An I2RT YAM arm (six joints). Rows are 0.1 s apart.
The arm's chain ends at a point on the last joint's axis. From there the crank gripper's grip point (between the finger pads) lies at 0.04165 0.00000 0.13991 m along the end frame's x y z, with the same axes.
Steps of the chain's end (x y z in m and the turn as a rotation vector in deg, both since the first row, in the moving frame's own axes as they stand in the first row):
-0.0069, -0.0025, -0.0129, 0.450, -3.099, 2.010
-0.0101, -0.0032, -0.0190, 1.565, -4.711, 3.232
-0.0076, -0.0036, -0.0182, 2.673, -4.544, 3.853
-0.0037, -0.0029, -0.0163, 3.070, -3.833, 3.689
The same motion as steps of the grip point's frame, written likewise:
-0.0145, -0.0023, -0.0109, 0.450, -3.099, 2.010
-0.0217, -0.0050, -0.0161, 1.565, -4.711, 3.232
-0.0187, -0.0078, -0.0154, 2.673, -4.544, 3.853
-0.0130, -0.0081, -0.0140, 3.070, -3.833, 3.689

